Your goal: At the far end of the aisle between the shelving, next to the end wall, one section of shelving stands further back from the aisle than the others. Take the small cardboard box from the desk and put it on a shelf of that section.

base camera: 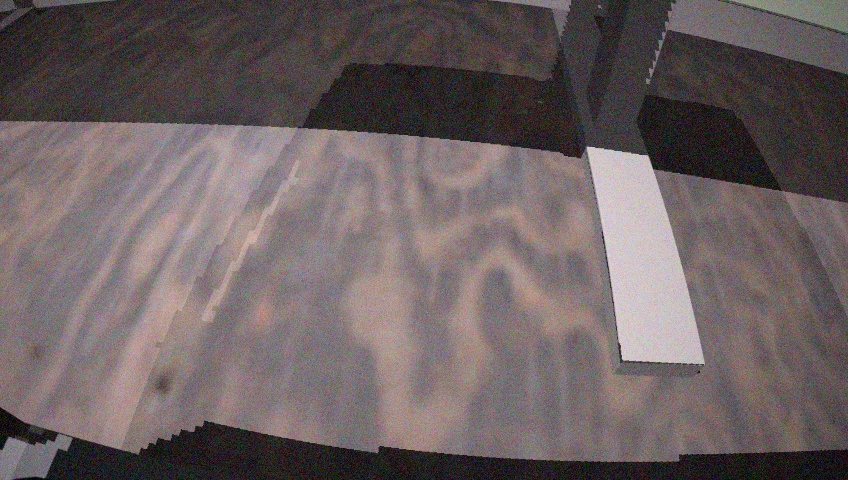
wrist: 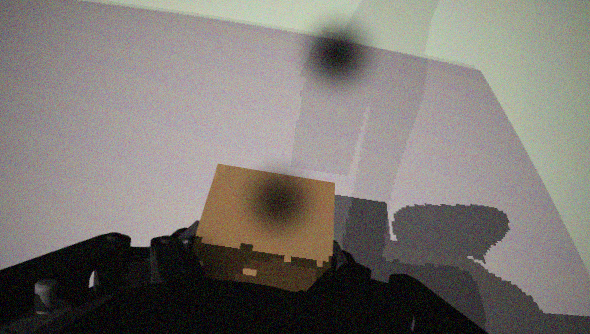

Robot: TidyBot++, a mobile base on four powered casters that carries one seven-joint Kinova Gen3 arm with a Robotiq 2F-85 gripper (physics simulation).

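Frame: origin at the arm's base, x ahead, y left, z up, level; millimetres.
Where they show: gripper, fingertip midpoint: (wrist: 264, 248).
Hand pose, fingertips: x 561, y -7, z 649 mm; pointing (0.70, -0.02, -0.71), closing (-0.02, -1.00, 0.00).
After its pixels a point has its place.
The small cardboard box (wrist: 230, 215) {y 10, x 560, z 680 mm} is orange-brown and sits between the two black fingers at the lower middle of the wrist view. My gripper (wrist: 264, 248) {y -7, x 561, z 649 mm} is shut on it, with a finger against its left side and one against its right. The pale grey desk top (wrist: 150, 110) {y 148, x 763, z 554 mm} shows behind and below the box, with shadows of the arm and gripper on it. I cannot tell how far the box is above the desk top. The gripper and the box do not show in the base camera view. The shelving does not show in either view.
In the base camera view a desk leg (base camera: 618, 77) {y -191, x 593, z -295 mm} rises from a long white foot (base camera: 645, 261) on the wood-patterned floor (base camera: 416, 297) {y 12, x 349, z -396 mm}, right of the middle. A pale wall strip (base camera: 755, 32) {y -637, x 1037, z -357 mm} runs behind at the top right. Dark blurred spots lie over the wrist view.
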